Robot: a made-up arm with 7 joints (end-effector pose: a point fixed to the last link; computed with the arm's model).
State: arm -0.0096 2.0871 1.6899 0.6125 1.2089 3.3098 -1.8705
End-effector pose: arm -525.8 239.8 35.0 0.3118 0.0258 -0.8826 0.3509
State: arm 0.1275 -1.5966 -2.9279 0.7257 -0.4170 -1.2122 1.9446
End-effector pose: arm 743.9 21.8 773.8 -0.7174 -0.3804 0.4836 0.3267
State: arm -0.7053 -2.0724 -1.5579 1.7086 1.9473 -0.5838 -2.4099
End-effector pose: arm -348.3 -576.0 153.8 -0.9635 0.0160 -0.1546 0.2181
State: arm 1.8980 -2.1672 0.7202 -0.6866 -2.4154 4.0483 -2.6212
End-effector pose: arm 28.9 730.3 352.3 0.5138 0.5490 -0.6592 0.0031
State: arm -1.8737 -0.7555 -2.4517 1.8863 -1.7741 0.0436 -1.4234
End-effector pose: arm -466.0 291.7 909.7 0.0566 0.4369 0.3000 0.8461
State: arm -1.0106 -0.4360 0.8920 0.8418 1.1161 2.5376 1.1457
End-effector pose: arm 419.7 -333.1 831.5 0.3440 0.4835 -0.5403 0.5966
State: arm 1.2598 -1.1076 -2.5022 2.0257 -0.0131 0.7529 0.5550
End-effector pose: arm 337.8 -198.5 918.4 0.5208 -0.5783 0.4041 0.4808
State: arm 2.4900 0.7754 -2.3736 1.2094 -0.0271 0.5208 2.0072
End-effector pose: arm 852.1 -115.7 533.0 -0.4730 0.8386 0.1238 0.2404
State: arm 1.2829 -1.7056 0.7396 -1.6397 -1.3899 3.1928 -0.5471
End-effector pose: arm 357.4 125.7 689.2 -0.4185 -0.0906 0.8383 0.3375
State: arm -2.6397 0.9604 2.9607 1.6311 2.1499 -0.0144 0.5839
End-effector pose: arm 458.9 347.8 19.6 -0.4276 0.4791 0.5266 0.5570
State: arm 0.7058 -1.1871 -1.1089 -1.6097 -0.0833 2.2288 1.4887
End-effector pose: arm -125.0 295.9 697.0 0.2218 -0.6582 -0.2857 0.6603
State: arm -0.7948 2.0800 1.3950 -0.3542 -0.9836 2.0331 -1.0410
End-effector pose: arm -671.0 157.1 -72.4 -0.9369 -0.0831 0.3389 0.0200
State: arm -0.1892 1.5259 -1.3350 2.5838 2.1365 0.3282 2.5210
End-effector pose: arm 162.0 -356.6 544.1 0.1098 -0.1726 0.7847 0.5851
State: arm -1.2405 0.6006 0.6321 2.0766 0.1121 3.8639 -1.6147
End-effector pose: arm 171.0 -168.7 662.6 -0.3616 -0.0597 0.4115 0.8345
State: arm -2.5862 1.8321 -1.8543 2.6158 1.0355 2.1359 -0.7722
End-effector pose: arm -241.1 175.9 279.9 -0.7661 -0.3732 0.4593 0.2508
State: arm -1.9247 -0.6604 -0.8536 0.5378 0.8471 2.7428 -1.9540
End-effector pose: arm -463.3 -389.3 876.6 -0.0726 -0.1201 -0.5015 0.8537
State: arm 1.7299 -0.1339 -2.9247 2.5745 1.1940 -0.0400 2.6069
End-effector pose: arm 206.9 -260.5 215.0 0.4636 0.6334 0.6013 0.1492
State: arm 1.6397 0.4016 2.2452 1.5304 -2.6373 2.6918 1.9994
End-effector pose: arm -126.9 -541.6 593.8 0.7738 -0.6157 0.0610 0.1359
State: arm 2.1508 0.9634 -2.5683 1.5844 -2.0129 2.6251 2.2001
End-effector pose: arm 661.4 -192.1 403.0 -0.7521 0.1896 -0.2522 0.5786
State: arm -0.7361 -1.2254 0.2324 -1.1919 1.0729 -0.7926 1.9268
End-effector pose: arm 257.5 -387.2 1077.5 -0.6294 0.6233 -0.1248 0.4469
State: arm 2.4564 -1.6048 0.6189 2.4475 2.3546 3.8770 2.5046
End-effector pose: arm -142.8 -176.5 266.0 -0.5599 0.0584 -0.3004 0.7700
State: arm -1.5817 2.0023 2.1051 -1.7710 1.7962 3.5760 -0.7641
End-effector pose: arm -478.7 353.8 368.6 -0.4423 0.3223 -0.3108 0.7771
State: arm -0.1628 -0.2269 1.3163 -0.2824 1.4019 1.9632 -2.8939
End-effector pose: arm 201.8 -185.8 1197.8 0.2511 -0.2130 0.9312 0.1563
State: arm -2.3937 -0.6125 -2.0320 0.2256 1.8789 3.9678 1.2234
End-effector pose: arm -548.9 -116.5 983.8 0.2549 0.7591 0.4307 0.4163
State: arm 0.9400 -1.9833 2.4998 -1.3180 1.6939 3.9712 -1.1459
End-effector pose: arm 559.6 65.3 -28.3 0.1235 -0.6148 -0.5633 0.5381
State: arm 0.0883 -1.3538 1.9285 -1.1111 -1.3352 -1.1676 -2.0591
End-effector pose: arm 573.2 -489.7 263.7 -0.5543 -0.5044 -0.2182 0.6250
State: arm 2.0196 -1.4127 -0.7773 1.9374 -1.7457 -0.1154 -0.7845
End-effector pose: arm 298.0 501.0 -41.8 -0.2706 0.2367 -0.2518 0.8985
